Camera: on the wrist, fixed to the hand. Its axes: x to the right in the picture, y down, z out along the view.
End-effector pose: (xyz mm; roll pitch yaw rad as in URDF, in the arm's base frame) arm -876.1 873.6 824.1 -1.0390 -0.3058 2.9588
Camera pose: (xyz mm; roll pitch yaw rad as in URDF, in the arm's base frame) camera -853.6 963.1 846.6 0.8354 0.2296 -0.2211
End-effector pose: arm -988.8 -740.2 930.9 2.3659 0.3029 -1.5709
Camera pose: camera -893.8 -741.8 932.0 -2.5637 -0.2198 1.5874
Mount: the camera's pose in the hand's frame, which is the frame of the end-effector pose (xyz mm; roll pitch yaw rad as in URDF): 1.2 -66.7 -67.6 -0.1951 -0.0707 -3.0950
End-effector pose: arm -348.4 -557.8 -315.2 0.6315 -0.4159 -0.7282
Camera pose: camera -328.5 -594.2 -400.6 -0.7916 0.3849 2.4990
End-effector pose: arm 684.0 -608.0 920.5 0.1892 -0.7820 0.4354
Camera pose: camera 757.5 -632.0 865.3 -0.3291 0.7197 -2.6278
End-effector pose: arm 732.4 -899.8 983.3 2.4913 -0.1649 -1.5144
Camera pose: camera 826.2 -893.5 996.7 -2.6835 0.2493 1.6332
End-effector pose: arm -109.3 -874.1 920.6 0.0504 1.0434 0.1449
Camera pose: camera -160.2 -945.4 883.9 -0.3429 -1.1092 -2.8843
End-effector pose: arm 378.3 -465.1 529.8 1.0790 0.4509 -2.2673
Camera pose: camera 424.5 -453.6 447.6 -1.3127 -0.4416 0.9676
